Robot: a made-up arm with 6 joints.
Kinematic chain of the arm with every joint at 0, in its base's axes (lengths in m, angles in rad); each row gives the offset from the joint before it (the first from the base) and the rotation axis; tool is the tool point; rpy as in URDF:
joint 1: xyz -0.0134 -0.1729 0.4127 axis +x
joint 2: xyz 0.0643 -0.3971 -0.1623 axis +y
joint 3: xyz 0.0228 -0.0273 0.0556 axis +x
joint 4: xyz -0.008 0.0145 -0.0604 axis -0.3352 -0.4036 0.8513
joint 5: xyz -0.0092 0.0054 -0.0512 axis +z
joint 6: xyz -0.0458 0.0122 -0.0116 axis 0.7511 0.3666 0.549
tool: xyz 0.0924 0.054 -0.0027 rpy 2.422 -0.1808 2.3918
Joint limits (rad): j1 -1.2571..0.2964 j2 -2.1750..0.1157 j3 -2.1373..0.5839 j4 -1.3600..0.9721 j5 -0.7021..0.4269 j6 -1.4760..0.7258
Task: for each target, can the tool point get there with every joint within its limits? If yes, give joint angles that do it. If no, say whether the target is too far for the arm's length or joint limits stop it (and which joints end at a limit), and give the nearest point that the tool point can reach.
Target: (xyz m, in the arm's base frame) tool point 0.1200 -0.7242 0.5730
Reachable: yes | joints -0.5940 -0.2574 -1.5854 0.0626 -0.3388 0.3475
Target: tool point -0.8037 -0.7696 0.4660
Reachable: no: too far | nearest point -0.0939 -0.7404 0.4634 | short by 0.710 m
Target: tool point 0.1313 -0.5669 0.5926
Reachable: yes | joints -0.6724 -1.4497 -0.0813 -0.2974 -0.4898 -0.5729
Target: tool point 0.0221 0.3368 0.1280
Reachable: no: joint limits stop it (at a limit: joint 1, joint 2, joint 3, joint 5, joint 6) | nearest point 0.0315 -0.3735 0.1522 | short by 0.711 m
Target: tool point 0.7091 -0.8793 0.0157
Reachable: no: too far | nearest point 0.1620 -0.6627 0.1418 | short by 0.602 m
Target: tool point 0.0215 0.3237 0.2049
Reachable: no: joint limits stop it (at a limit: joint 1, joint 2, joint 3, joint 5) | nearest point 0.0290 -0.3737 0.1549 | short by 0.699 m
